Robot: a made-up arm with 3 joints.
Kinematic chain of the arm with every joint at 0, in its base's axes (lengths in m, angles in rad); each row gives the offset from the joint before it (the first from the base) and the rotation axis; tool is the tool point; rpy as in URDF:
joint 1: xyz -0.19 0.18 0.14 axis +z
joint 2: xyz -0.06 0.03 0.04 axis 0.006 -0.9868 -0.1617
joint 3: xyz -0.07 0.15 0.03 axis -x
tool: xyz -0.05 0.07 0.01 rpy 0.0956 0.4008 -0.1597
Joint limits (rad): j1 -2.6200..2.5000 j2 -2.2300..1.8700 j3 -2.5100..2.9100
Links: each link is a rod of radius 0.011 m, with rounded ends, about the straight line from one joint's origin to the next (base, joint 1, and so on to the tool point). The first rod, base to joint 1, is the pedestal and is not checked.
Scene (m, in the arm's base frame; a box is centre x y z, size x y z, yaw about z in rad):
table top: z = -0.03
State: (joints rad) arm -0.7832 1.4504 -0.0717
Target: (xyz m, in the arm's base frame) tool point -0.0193 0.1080 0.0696
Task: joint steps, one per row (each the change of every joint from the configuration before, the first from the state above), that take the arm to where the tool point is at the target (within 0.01 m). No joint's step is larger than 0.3 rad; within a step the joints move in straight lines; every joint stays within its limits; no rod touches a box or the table.
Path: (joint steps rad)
1: -0.2050 -0.0342 0.2810
2: -0.2049 -0.0342 0.2810
3: -0.2050 -0.0342 0.2810
4: -0.2050 -0.0342 0.2810
5: -0.2050 -0.0343 0.2810
6: -0.2049 -0.0342 0.2810
7: -0.2050 -0.0342 0.2810

